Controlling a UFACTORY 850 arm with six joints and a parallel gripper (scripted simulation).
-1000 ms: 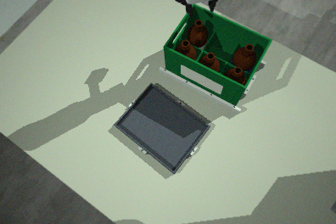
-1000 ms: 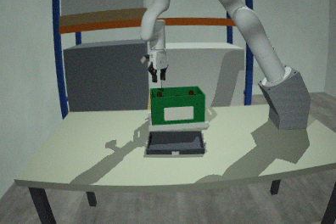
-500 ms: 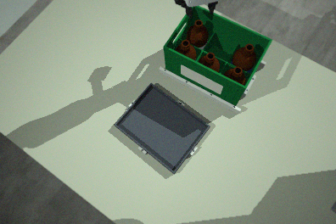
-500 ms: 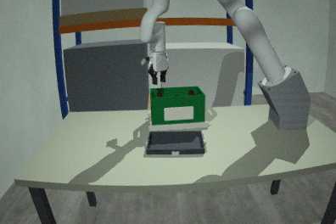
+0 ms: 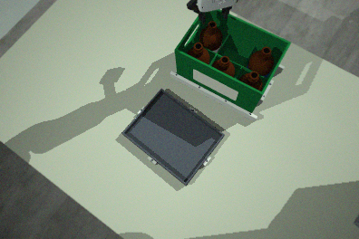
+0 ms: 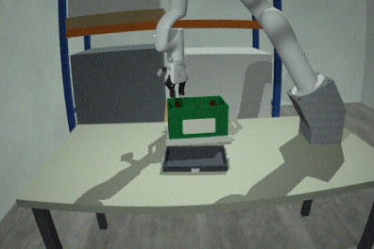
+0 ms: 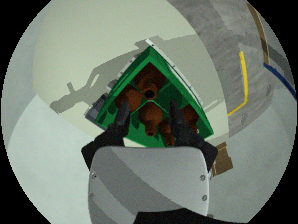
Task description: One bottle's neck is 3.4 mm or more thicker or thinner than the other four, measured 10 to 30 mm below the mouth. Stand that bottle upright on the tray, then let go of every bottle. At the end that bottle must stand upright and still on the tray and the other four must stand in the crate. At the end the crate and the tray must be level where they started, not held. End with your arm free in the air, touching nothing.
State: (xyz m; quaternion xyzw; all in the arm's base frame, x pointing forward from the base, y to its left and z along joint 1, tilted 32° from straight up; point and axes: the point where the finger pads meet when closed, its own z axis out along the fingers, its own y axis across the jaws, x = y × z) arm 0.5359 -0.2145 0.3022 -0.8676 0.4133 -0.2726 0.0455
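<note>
The green crate lies 13 cm below my hand, 8 cm behind it and 5 cm to the left of it. Also, from my hand: dark grey tray 32 cm to the left, 20 cm below.
</note>
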